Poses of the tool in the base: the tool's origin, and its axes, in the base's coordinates. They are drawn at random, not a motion.
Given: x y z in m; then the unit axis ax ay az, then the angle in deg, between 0 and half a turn.
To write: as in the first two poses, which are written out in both.
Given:
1: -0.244 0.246 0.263 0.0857 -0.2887 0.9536 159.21
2: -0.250 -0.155 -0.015 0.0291 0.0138 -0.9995 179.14
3: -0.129 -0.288 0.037 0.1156 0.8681 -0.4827 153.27
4: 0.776 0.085 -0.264 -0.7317 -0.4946 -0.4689 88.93
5: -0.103 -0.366 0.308 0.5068 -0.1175 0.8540 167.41
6: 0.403 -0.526 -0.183 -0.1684 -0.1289 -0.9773 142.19
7: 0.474 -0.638 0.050 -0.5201 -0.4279 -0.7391 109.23
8: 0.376 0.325 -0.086 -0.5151 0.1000 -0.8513 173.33
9: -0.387 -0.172 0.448 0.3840 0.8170 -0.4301 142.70
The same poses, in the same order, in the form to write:
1: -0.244 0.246 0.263 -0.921 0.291 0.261 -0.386 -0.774 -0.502
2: -0.250 -0.155 -0.015 -0.998 -0.014 -0.058 0.016 -1.000 -0.027
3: -0.129 -0.288 0.037 -0.868 -0.027 -0.496 0.407 0.534 -0.741
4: 0.776 0.085 -0.264 0.544 -0.114 0.831 0.824 0.259 -0.504
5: -0.103 -0.366 0.308 -0.468 0.068 0.881 -0.304 -0.949 -0.088
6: 0.403 -0.526 -0.183 -0.739 -0.560 0.374 0.638 -0.760 0.122
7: 0.474 -0.638 0.050 0.030 -0.402 0.915 0.994 -0.086 -0.071
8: 0.376 0.325 -0.086 -0.464 -0.202 0.862 -0.004 -0.973 -0.230
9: -0.387 -0.172 0.448 -0.531 0.303 -0.792 0.824 0.403 -0.398
